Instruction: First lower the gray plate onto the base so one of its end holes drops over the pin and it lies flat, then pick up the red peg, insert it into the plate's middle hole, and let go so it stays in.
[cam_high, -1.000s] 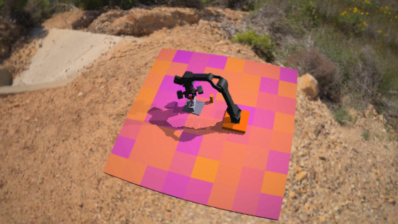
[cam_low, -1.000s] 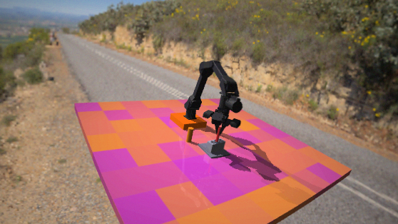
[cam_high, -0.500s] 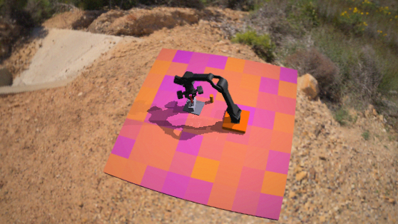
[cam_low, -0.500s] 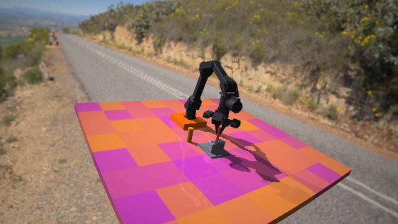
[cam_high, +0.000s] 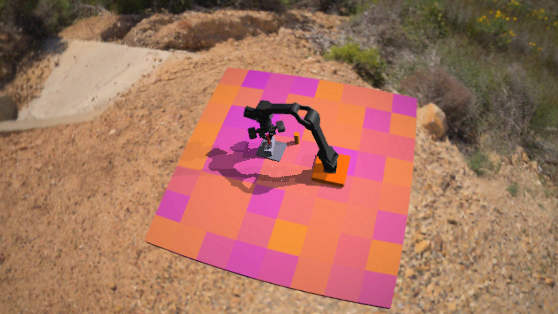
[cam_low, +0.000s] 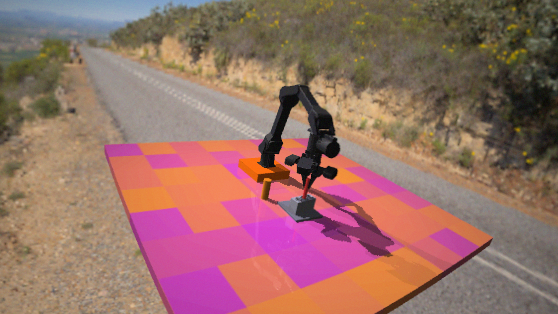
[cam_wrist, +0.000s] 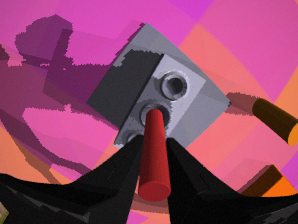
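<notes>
My gripper tip is right at the red peg. Also, from my gripper tip: orange post 130 mm behind, 70 mm to the right, 60 mm below; gray plate 50 mm below; gray base 10 mm behind, 20 mm to the left, 90 mm below.
</notes>
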